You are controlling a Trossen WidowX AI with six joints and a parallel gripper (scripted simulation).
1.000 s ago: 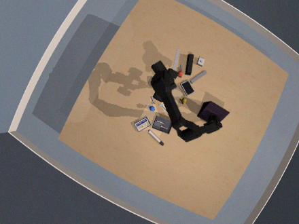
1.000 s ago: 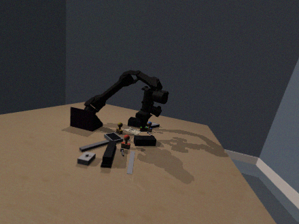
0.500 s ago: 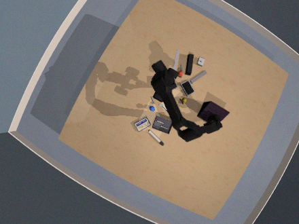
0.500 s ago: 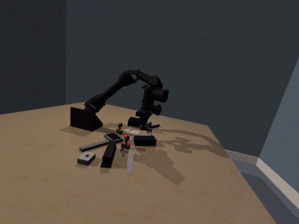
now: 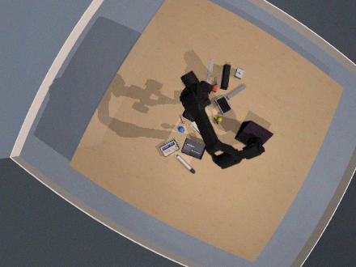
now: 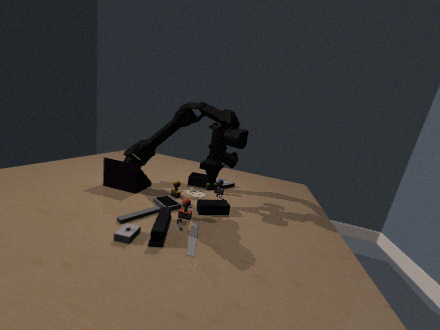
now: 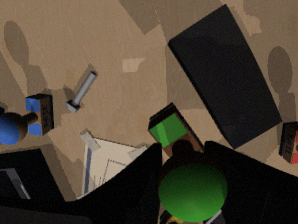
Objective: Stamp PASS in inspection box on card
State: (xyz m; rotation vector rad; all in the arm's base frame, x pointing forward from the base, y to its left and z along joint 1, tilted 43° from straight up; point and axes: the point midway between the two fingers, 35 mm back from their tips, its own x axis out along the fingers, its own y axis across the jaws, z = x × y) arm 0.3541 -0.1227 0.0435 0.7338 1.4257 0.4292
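Right now my gripper tip is 14 cm past the ink pad, 8 cm above it and 6 cm to the left of it. Also, from my gripper tip: green stamp: right at my gripper tip; then black box: 7 cm below, 5 cm to the right, 2 cm ahead; then white card: 9 cm to the left, 9 cm below, 7 cm behind.
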